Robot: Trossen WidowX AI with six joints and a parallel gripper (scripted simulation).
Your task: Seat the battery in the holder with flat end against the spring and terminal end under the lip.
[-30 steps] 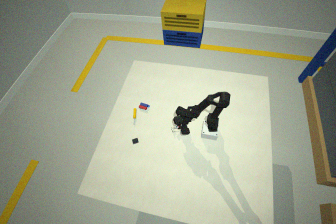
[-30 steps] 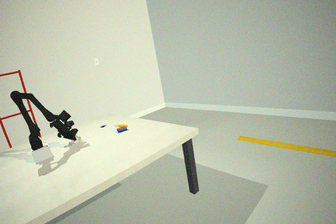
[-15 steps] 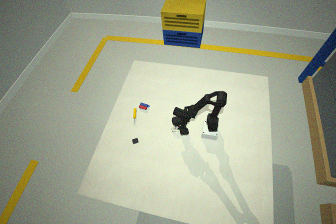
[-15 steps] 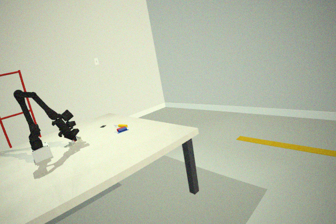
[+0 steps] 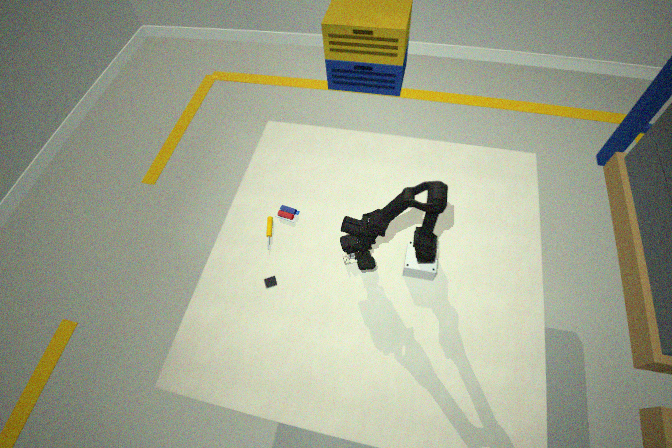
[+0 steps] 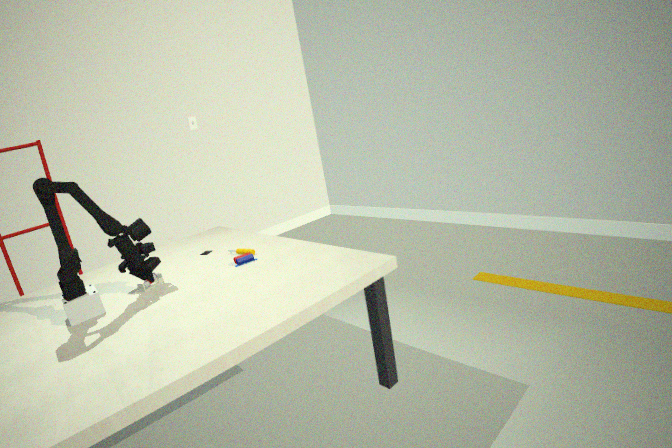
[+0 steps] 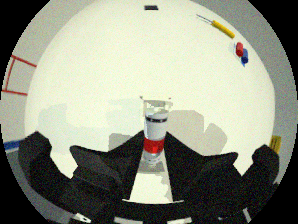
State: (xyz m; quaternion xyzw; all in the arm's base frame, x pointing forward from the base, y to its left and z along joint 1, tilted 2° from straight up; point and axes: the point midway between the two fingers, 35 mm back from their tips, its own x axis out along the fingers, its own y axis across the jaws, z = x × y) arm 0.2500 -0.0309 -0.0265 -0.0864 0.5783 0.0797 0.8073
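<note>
Right now my gripper tip is 10 mm below the battery. From my gripper tip the other things lie so: dark square: 330 mm ahead, 100 mm to the left, 20 mm below; yellow screwdriver: 360 mm ahead, 100 mm to the right, 10 mm below.
</note>
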